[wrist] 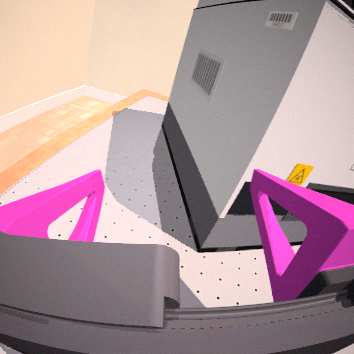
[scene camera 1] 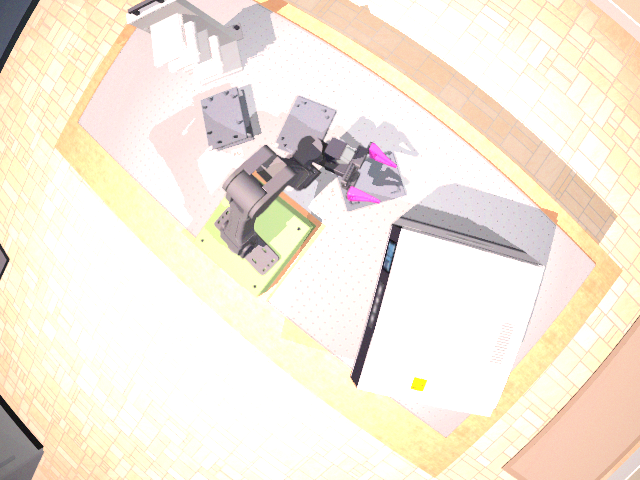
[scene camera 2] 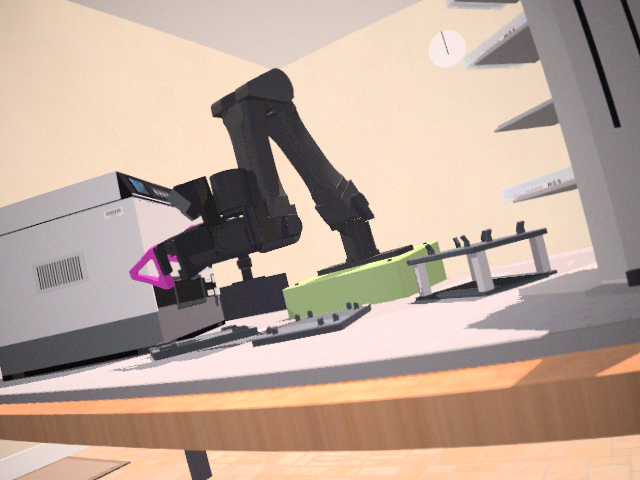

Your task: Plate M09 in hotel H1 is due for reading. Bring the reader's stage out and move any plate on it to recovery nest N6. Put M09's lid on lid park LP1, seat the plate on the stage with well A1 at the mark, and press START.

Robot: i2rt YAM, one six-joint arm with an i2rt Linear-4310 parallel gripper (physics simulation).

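Places are measured from the arm's base along level axes (x ahead, y left, z up), in millimetres.
Where they show: gripper, between the fingertips: [wrist: 176, 177] [scene camera 1: 388, 184] [scene camera 2: 147, 265]; arm's base, origin of its link: [scene camera 1: 246, 240] [scene camera 2: 364, 262].
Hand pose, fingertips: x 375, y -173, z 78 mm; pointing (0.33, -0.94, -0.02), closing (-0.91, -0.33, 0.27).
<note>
Things, the pixels of their top centre, and the offset from my fingertips. "pt": a spot on its surface instead.
- low grey nest, centre of its top: [scene camera 2: 199, 334] [scene camera 1: 369, 181] dx -37, dy +50, dz -130 mm
- reader, centre of its top: [scene camera 1: 449, 331] [wrist: 329, 18] [scene camera 2: 95, 201] dx -108, dy -320, dz +196 mm
- Plate M09, a spot on its surface: [scene camera 2: 549, 184] pt dx -41, dy +619, dz -45 mm
- second flat nest, centre of its top: [scene camera 2: 313, 313] [scene camera 1: 303, 127] dx -54, dy +281, dz -128 mm
- raised platform, centre of its top: [scene camera 2: 469, 233] [scene camera 1: 220, 117] dx -183, dy +472, dz -72 mm
- plate, a spot on its surface: [scene camera 2: 509, 36] pt dx -33, dy +624, dz +107 mm
- reader's control panel, a spot on its surface: [scene camera 1: 389, 256] [scene camera 2: 138, 185] pt dx -94, dy -116, dz +171 mm
My gripper [scene camera 1: 388, 184] [scene camera 2: 160, 253] [wrist: 176, 177] is open and empty, its magenta fingers wide apart above a low grey nest [scene camera 1: 356, 203] [scene camera 2: 206, 341] and in front of the reader. The reader [scene camera 1: 454, 320] [scene camera 2: 77, 268] [wrist: 240, 90] is a large white-grey box. Dark openings show low on its front in the wrist view; no extended stage shows. Plate M09 [scene camera 2: 549, 184] lies on a low shelf of the grey hotel [scene camera 2: 599, 217]. A second flat nest [scene camera 1: 310, 118] [scene camera 2: 315, 325] and a raised platform [scene camera 1: 224, 116] [scene camera 2: 485, 249] hold no plate. Labels LP1 and N6 are not readable.
The arm stands on a green base [scene camera 1: 281, 227] [scene camera 2: 356, 289]. Another plate [scene camera 2: 509, 36] lies on a higher hotel shelf. The raised platform stands between the hotel and the flat nests. A dark block [scene camera 2: 253, 297] shows behind the arm. The reader's control panel [scene camera 1: 389, 256] [scene camera 2: 138, 187] faces the arm side.
</note>
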